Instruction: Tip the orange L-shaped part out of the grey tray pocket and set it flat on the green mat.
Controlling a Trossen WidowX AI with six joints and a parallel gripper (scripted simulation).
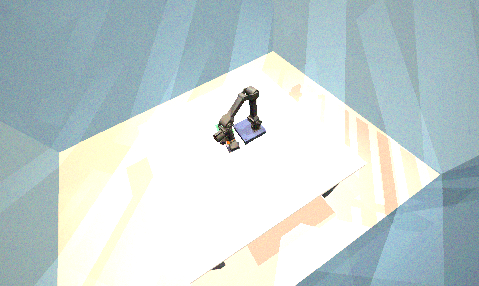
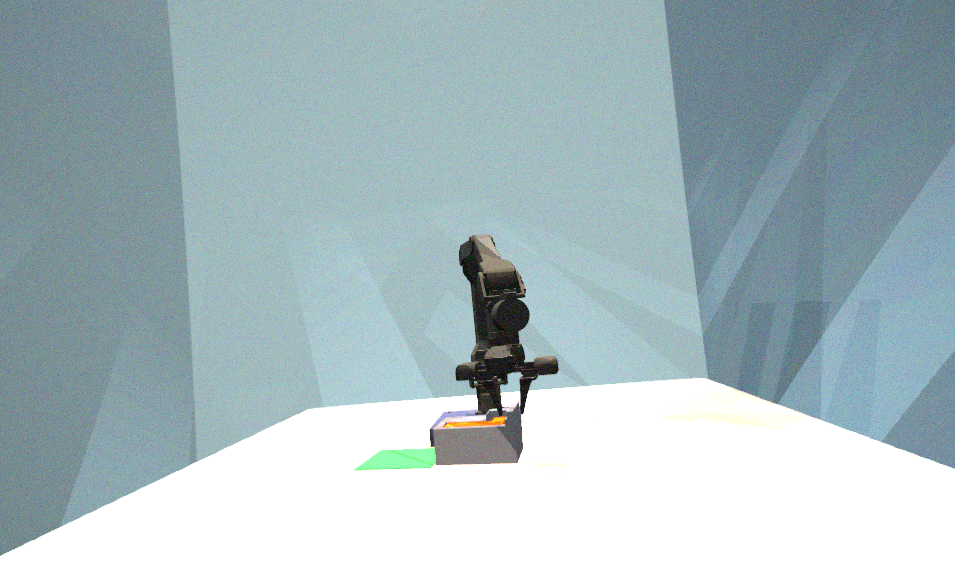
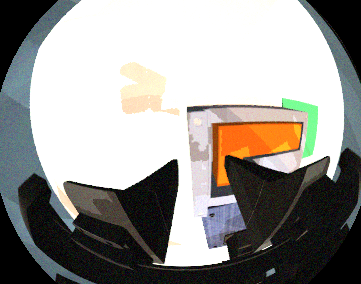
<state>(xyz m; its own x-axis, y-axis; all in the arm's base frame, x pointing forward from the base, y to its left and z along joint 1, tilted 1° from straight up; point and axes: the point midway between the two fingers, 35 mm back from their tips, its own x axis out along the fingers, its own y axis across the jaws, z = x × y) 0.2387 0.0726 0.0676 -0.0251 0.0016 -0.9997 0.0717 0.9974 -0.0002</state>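
Now: gripper tip 10 mm past the orange L-shaped part, 60 mm to the left of it and 30 mm above it. Also, from my gripper tip: green mat 20 mm behind, 220 mm to the right, 90 mm below.
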